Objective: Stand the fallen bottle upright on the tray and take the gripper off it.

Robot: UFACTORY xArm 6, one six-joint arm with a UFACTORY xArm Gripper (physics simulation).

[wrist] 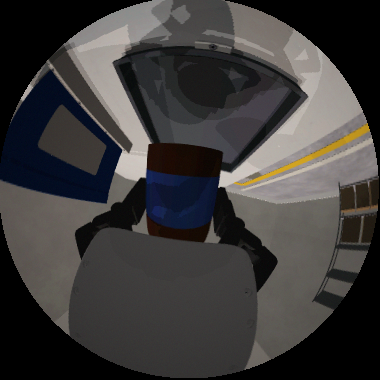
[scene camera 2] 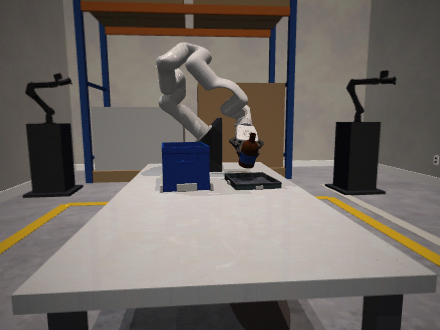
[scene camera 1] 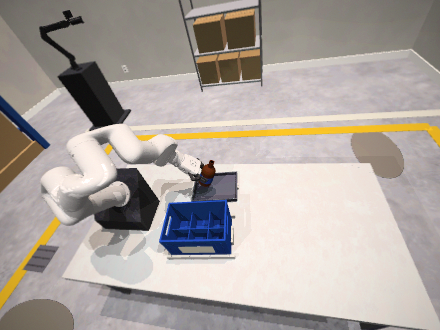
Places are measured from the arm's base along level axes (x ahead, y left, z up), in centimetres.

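Pixels of known places: gripper, fingertip midpoint: (wrist: pixel 180 192) (scene camera 2: pixel 248 155) (scene camera 1: pixel 207 175); arm's base, link origin: (scene camera 2: pixel 204 134) (scene camera 1: pixel 119 193).
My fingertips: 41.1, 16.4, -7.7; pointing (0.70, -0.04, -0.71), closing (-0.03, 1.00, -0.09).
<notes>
Ahead of a thing's pixels: the offset from my fingertips to its top centre, as dx, dy, dz. Level surfaces: height alone.
The brown bottle {+1.0, +0.3, +10.3} (scene camera 1: pixel 208 172) (scene camera 2: pixel 249 152) (wrist: pixel 183 200) with a blue label is off the table, neck up and slightly tilted. My gripper (scene camera 1: pixel 203 175) (scene camera 2: pixel 248 146) (wrist: pixel 180 192) is shut on the bottle's body, with one black finger on each side in the wrist view. The dark shallow tray {+2.3, +0.7, -9.6} (scene camera 1: pixel 227 188) (scene camera 2: pixel 256 186) (wrist: pixel 255 107) lies flat on the table. The bottle's base is above the tray, with a gap between them in scene camera 2's view. The tray's inside holds no bottle.
A blue divided crate {-0.3, -28.6, +5.4} (scene camera 1: pixel 172 244) (scene camera 2: pixel 185 167) (wrist: pixel 30 130) stands beside the tray on the white table {dz -12.1} (scene camera 1: pixel 310 225) (scene camera 2: pixel 215 240). The arm's black base block (scene camera 1: pixel 142 200) is behind them. Black pedestals (scene camera 1: pixel 95 92) (scene camera 2: pixel 50 155) with small arms stand on the floor.
</notes>
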